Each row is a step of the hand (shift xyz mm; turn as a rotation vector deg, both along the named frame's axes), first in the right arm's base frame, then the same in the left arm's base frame.
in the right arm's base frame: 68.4 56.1 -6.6 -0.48 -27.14 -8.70
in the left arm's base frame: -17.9 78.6 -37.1 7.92 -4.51 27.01
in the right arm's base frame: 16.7 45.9 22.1 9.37 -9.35 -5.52
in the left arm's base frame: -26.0 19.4 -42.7 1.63 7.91 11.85
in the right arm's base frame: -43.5 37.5 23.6 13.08 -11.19 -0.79
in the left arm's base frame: -5.7 -37.6 -49.1 -4.15 9.13 14.01
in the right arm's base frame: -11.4 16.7 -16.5 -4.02 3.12 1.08
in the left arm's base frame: 19.7 -0.2 -17.1 0.49 -3.18 -4.09
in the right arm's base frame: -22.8 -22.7 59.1 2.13 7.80 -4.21
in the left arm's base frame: -47.1 -46.9 10.2 3.26 5.41 -6.57
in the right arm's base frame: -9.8 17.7 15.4 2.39 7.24 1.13
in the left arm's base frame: -10.6 -9.5 -21.1 -1.82 3.65 -6.54
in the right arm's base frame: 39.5 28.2 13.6 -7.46 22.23 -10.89
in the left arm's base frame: -26.6 38.2 -19.2 13.15 2.86 -22.08
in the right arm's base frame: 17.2 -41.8 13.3 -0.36 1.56 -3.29
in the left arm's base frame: -19.2 0.0 43.0 3.22 1.22 -1.24
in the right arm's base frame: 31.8 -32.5 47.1 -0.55 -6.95 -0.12
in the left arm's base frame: -55.8 3.9 33.9 0.22 -2.27 6.59
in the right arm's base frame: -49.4 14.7 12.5 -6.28 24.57 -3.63
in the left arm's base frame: 6.4 -45.0 -27.3 5.98 2.02 -24.83
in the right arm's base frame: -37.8 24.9 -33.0 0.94 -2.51 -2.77
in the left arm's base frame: 44.8 -16.1 -29.5 2.21 1.15 2.94
